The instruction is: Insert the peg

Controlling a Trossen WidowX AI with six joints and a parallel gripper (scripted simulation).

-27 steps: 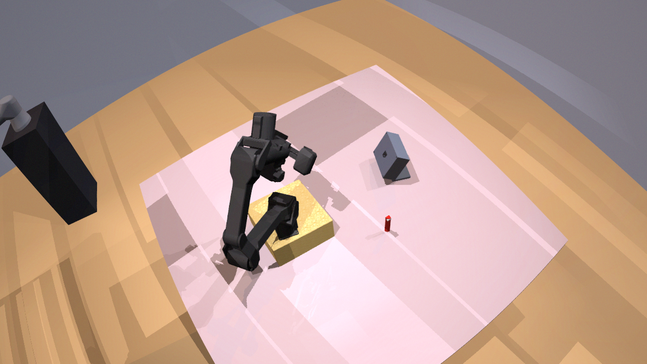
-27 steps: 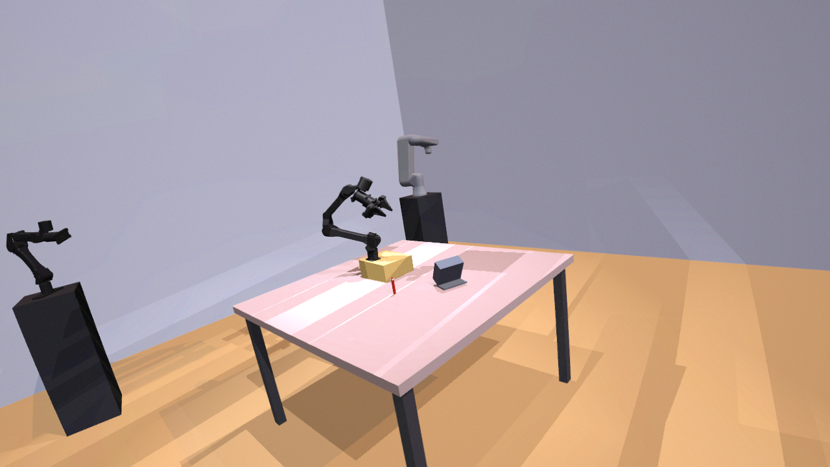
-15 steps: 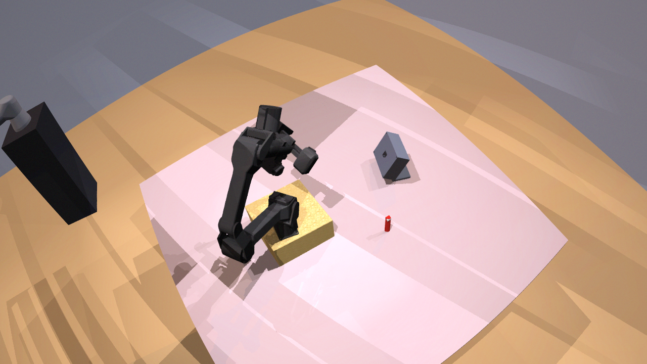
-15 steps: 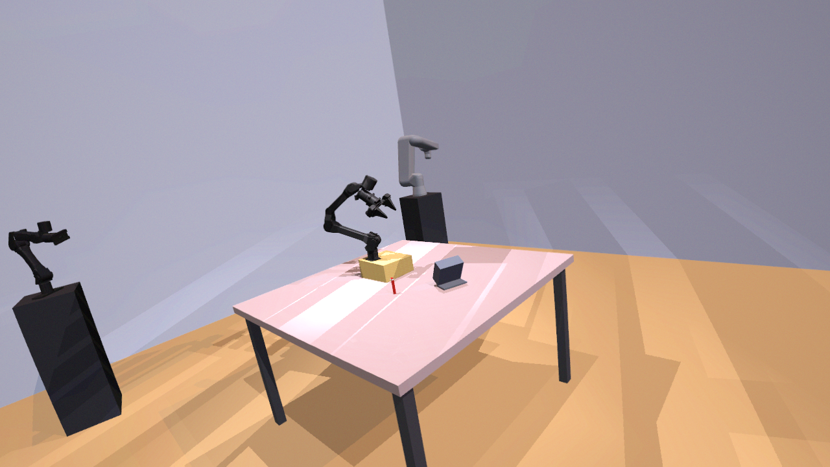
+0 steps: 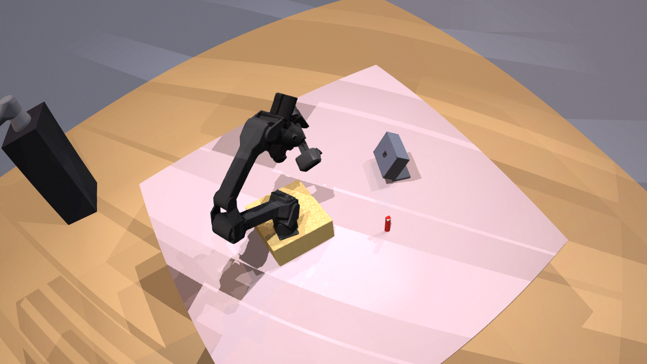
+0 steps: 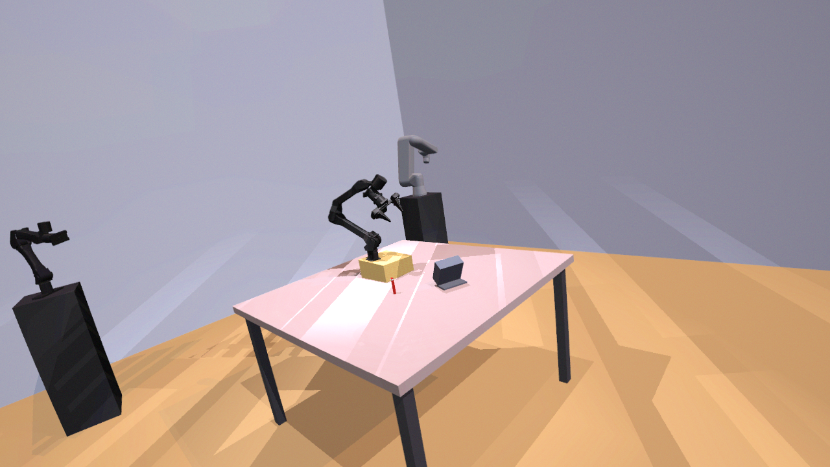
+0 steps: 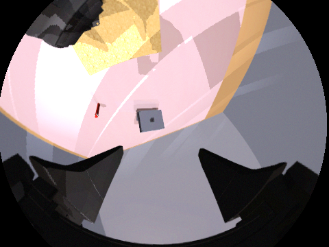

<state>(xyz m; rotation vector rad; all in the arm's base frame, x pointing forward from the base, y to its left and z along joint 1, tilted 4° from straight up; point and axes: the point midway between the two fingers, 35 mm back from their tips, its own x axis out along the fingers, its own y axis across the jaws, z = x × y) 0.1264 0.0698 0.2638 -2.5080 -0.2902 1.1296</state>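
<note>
Now: the red peg 27 cm below my gripper tip, 18 cm to the right of it and 15 cm ahead of it. Round my gripper tip: grey sloped panel: 29 cm ahead, 26 cm below, 5 cm to the left.
</note>
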